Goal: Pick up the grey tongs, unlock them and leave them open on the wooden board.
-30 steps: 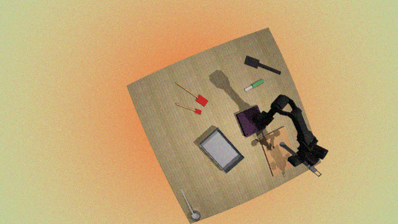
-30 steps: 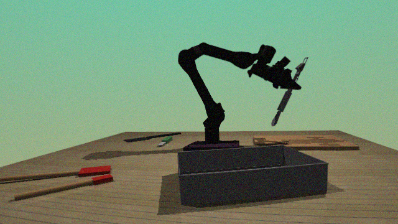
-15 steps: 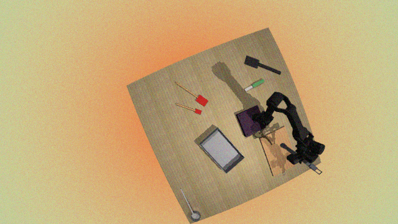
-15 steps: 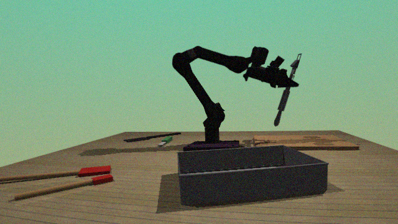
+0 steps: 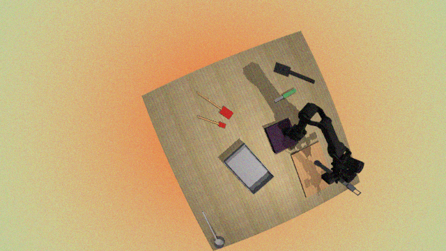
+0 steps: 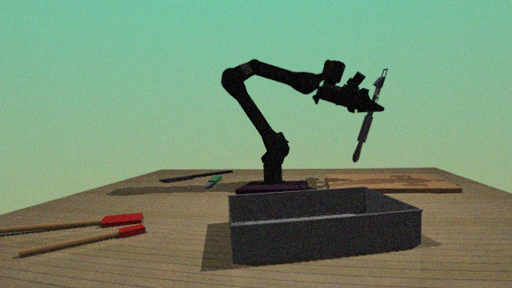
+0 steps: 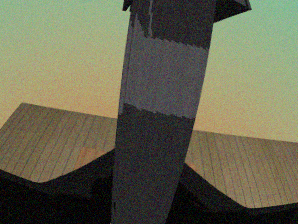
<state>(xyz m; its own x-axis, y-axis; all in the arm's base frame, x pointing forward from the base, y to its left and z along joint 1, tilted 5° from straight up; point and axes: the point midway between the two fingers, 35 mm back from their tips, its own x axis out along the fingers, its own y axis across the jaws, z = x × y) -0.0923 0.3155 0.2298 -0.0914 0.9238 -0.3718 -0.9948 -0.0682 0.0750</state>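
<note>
My gripper tip is 230 mm above the wooden board. Round my gripper tip: grey roasting tin (450 mm ahead, 210 mm below, 190 mm to the right); then black spatula (720 mm to the right, 240 mm below, 80 mm behind).
</note>
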